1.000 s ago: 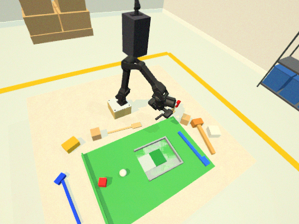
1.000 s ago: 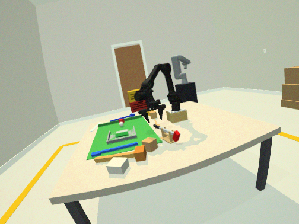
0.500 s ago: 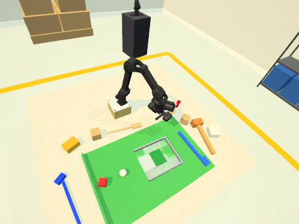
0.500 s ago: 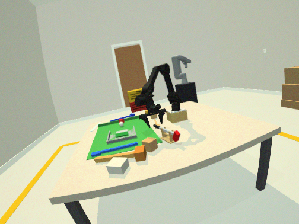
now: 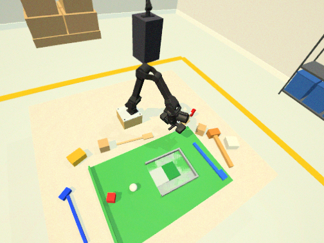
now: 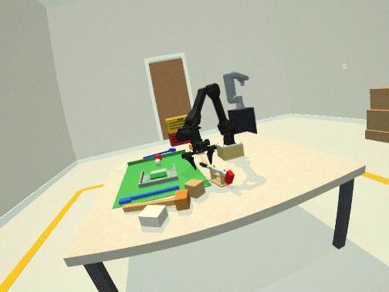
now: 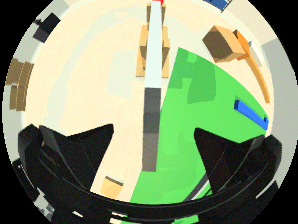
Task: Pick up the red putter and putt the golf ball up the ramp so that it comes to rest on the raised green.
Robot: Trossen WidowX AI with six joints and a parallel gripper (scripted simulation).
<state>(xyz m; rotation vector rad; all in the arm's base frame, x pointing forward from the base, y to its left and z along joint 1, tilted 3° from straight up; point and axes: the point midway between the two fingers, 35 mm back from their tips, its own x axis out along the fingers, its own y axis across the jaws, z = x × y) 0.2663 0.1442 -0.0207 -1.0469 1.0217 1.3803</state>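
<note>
Now: gripper tip 13 cm to the right of the wooden stand, 2 cm above it and 1 cm past it. The rest, counted from my gripper tip: red block: 57 cm to the right, 13 cm ahead, 3 cm below; white block: 34 cm ahead, 26 cm to the left, 3 cm below; white golf ball: 45 cm to the right, 16 cm ahead, 2 cm below.
</note>
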